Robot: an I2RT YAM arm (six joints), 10 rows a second.
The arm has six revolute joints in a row. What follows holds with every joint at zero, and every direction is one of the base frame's.
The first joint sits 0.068 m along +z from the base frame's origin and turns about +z.
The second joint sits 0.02 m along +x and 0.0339 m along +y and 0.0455 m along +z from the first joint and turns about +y.
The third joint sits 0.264 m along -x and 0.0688 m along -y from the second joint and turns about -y.
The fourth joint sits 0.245 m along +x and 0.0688 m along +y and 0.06 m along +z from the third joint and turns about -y.
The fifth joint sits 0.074 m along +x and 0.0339 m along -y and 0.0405 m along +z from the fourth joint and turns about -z.
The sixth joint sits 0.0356 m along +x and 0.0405 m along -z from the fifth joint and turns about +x.
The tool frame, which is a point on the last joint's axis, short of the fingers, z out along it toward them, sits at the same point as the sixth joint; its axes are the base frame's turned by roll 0, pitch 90 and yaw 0 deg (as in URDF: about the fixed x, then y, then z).
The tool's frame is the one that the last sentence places.
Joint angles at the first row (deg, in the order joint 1, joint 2, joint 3, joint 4, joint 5, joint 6):
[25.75, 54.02, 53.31, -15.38, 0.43, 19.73]
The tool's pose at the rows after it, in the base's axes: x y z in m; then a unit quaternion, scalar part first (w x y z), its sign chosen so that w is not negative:
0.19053, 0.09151, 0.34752, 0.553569, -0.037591, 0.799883, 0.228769
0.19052, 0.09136, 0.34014, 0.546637, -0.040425, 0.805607, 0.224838
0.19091, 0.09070, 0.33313, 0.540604, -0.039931, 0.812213, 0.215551
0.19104, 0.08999, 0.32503, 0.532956, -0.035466, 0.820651, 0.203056
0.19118, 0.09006, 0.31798, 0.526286, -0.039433, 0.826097, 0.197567
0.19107, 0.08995, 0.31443, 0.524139, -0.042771, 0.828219, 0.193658
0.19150, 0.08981, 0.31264, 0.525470, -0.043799, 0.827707, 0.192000
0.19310, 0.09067, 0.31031, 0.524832, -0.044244, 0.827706, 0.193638
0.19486, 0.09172, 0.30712, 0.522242, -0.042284, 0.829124, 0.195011
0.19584, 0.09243, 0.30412, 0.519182, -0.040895, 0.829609, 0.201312
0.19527, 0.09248, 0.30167, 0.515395, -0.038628, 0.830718, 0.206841
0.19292, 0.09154, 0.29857, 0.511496, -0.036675, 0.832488, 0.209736
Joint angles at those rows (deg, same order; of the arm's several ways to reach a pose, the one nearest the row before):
[25.75, 52.71, 51.53, -15.23, 0.58, 19.93]
[25.69, 52.57, 50.25, -15.21, 0.44, 19.62]
[25.58, 52.56, 49.16, -15.42, 0.97, 19.25]
[25.58, 52.56, 47.98, -15.89, 2.10, 19.17]
[25.58, 52.60, 46.84, -15.84, 2.11, 18.68]
[25.58, 52.56, 46.20, -15.72, 2.17, 18.20]
[25.50, 52.56, 45.75, -15.17, 2.23, 17.94]
[25.49, 52.95, 45.36, -14.40, 2.02, 18.01]
[25.53, 53.44, 44.93, -13.74, 1.98, 18.37]
[25.49, 53.70, 44.37, -13.00, 1.36, 18.93]
[25.49, 53.57, 43.85, -12.81, 0.89, 19.57]
[25.49, 52.94, 43.04, -12.99, 0.62, 20.03]

